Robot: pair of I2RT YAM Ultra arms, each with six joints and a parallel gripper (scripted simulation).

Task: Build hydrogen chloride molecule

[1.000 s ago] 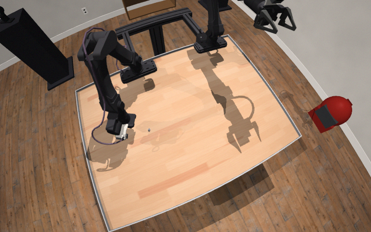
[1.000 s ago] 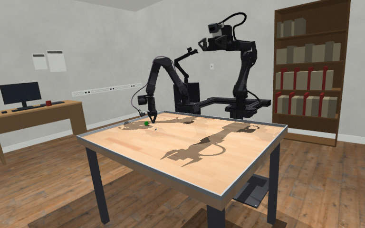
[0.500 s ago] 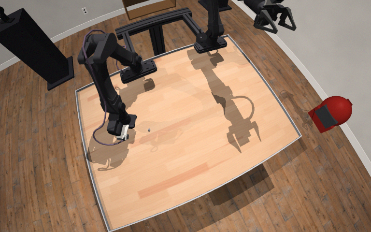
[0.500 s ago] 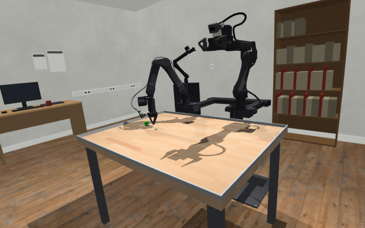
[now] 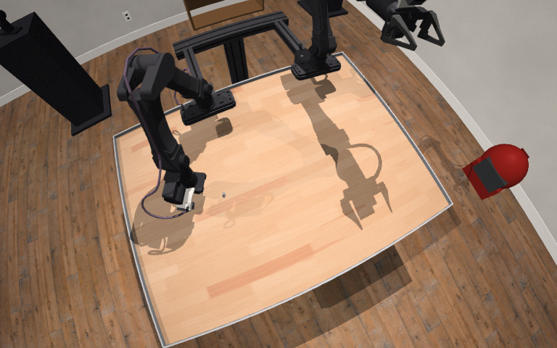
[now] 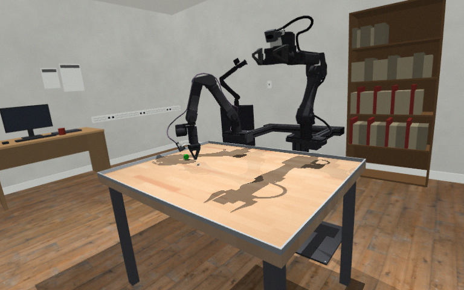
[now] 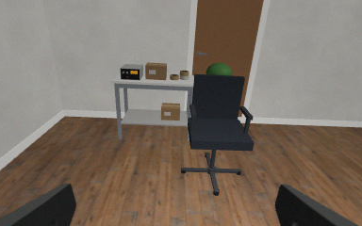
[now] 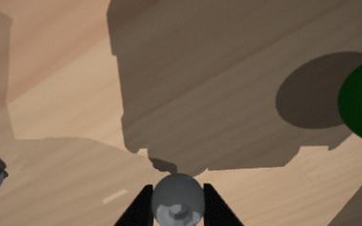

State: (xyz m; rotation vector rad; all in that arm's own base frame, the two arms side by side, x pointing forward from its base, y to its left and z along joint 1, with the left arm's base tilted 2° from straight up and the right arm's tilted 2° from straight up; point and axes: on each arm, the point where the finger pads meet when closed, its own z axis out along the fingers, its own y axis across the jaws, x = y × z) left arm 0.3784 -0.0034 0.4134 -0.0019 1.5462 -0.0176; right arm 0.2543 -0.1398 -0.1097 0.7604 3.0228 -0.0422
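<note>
Now: right hand 8 cm to the right of the grey peg, 5 cm short of it and 2 cm above it. Round my right hand: green ball: 9 cm to the right, 1 cm below, 1 cm behind; then white ball: 1 cm below.
</note>
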